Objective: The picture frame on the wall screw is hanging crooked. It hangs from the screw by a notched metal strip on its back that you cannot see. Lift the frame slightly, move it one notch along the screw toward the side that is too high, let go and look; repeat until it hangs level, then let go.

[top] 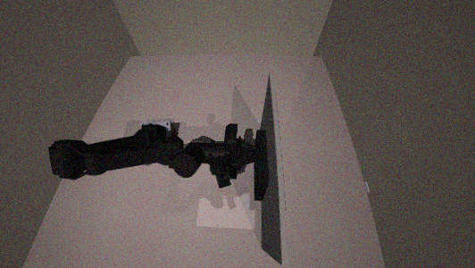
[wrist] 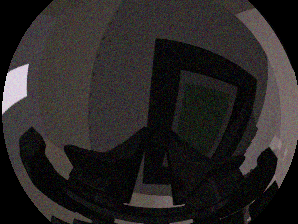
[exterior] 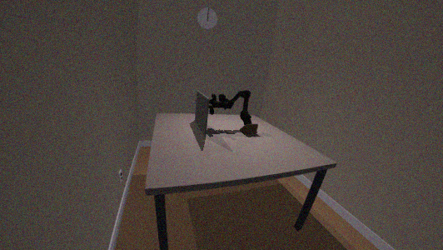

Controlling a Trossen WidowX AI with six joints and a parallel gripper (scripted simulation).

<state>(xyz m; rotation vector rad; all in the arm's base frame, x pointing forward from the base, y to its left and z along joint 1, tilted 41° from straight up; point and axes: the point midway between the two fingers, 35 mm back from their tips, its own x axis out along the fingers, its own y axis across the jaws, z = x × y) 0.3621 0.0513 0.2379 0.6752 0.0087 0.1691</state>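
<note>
Now: the picture frame 50 mm below my gripper tip and 10 mm to the right of it. The rest, counted from my gripper tip: wall panel (70 mm below, 20 mm ahead, 10 mm to the right).
</note>
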